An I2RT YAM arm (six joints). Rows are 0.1 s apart.
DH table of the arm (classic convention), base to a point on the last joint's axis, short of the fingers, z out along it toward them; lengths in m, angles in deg. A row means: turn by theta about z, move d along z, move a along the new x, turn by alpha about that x. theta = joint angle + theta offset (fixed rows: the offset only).
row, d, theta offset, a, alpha
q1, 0.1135, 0, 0.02, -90
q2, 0, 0, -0.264, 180
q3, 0, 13.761, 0.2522, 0
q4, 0, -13.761, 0.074, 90
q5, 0, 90, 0, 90
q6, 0.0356, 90, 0, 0
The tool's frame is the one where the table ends.
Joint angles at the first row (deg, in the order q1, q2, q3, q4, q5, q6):
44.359, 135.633, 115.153, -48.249, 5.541, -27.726
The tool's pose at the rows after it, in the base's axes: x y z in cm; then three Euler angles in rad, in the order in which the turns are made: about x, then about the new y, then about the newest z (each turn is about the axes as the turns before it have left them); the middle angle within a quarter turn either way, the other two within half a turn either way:
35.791, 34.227, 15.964, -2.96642, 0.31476, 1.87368
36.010, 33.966, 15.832, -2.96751, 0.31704, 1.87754
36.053, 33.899, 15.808, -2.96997, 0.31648, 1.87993
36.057, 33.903, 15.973, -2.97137, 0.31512, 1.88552
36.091, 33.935, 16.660, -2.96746, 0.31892, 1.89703
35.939, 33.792, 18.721, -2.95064, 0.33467, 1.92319
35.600, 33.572, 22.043, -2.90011, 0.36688, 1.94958
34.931, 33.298, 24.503, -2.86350, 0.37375, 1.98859
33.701, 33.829, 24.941, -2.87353, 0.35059, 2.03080
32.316, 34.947, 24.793, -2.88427, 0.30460, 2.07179
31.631, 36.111, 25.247, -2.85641, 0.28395, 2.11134
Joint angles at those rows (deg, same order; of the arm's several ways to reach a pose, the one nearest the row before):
44.118, 135.546, 113.624, -48.250, 5.540, -27.900
43.725, 135.502, 113.230, -47.812, 5.541, -28.075
43.637, 135.522, 113.226, -47.897, 5.584, -28.053
43.638, 135.523, 113.622, -48.402, 5.585, -27.747
43.637, 135.261, 114.693, -49.429, 5.584, -27.048
43.637, 133.536, 116.203, -51.375, 5.562, -25.365
43.680, 130.584, 118.192, -53.080, 4.950, -23.115
43.921, 128.136, 119.414, -55.090, 3.967, -20.032
45.407, 127.501, 119.633, -57.341, 4.010, -16.382
47.484, 128.269, 120.971, -60.228, 3.267, -12.185
48.927, 129.514, 124.030, -61.693, 1.935, -8.141

